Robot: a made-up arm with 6 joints.
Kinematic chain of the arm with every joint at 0, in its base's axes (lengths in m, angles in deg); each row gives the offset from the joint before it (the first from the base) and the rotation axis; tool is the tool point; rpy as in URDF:
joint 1: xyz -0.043 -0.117 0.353 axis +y
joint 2: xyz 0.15 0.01 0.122 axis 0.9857 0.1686 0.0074
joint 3: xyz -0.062 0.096 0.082 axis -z
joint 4: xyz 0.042 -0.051 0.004 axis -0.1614 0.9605 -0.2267
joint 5: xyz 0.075 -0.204 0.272 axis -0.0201 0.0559 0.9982
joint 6: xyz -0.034 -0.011 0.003 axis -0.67 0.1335 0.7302
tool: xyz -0.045 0.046 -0.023 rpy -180 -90 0
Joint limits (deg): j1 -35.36..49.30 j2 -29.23..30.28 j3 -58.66..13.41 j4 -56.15..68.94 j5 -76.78..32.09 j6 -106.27..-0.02
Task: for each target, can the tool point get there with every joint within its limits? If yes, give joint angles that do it. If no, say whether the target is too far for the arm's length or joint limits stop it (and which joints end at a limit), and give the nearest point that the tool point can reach.
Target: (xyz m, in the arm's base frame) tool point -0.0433 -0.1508 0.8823
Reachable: yes | joints -11.60 -10.54 0.04 -25.43 -55.51 -54.95
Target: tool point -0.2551 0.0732 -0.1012
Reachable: no: joint limits stop it (at a limit: joint 1, joint 2, joint 3, joint 4, joint 5) | nearest point 0.3285 0.1823 0.1381 | short by 0.640 m
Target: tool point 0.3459 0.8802 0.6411
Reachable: no: too far | nearest point 0.3641 0.2487 0.6546 | short by 0.632 m
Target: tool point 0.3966 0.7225 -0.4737
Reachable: no: too far | nearest point 0.4059 0.2146 0.1010 | short by 0.767 m
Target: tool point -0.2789 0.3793 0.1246
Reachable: no: joint limits stop it (at a limit: joint 1, joint 2, joint 3, joint 4, joint 6) | nearest point 0.3260 0.1818 0.1459 | short by 0.637 m
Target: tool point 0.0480 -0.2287 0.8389
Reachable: yes | joints -7.46 -1.91 -23.06 -21.36 20.37 -42.03
